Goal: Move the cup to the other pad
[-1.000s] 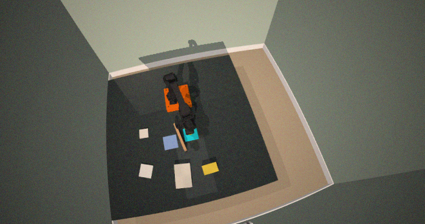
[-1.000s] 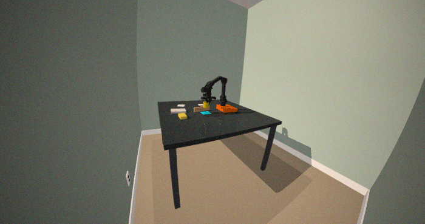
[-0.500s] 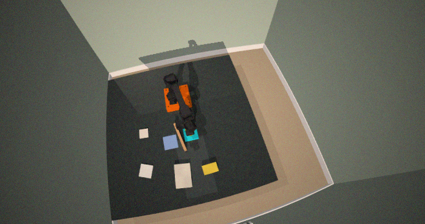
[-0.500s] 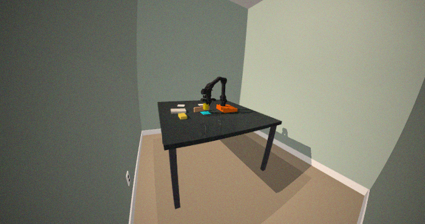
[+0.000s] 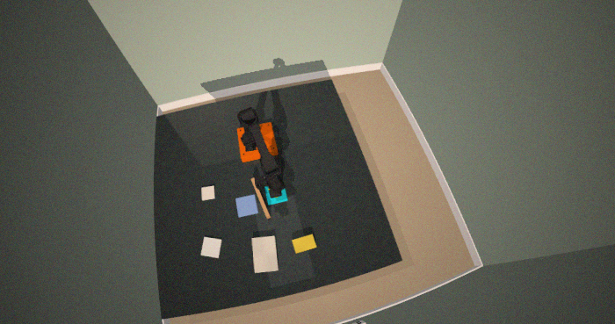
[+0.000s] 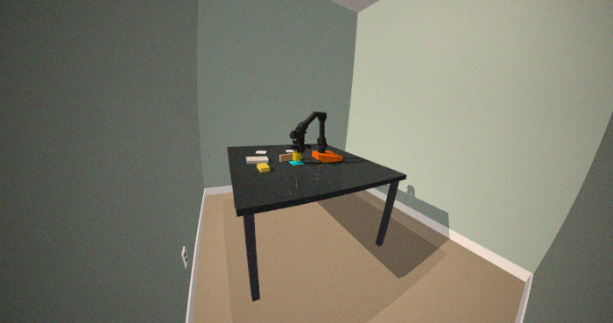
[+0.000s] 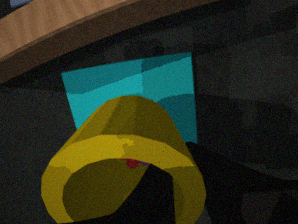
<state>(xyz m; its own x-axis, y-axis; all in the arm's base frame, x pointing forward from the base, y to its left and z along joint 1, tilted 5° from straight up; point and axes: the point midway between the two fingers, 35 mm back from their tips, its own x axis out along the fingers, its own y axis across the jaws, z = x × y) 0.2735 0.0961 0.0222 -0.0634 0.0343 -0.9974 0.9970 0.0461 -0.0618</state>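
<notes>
Right now my gripper tip is 30 mm short of the cyan pad and 70 mm above it. The rest, counted from my gripper tip: yellow cup: 20 mm ahead; red marble: 30 mm ahead, 20 mm to the left, 20 mm below; wooden bar: 50 mm ahead, 80 mm to the right, 40 mm below.
</notes>
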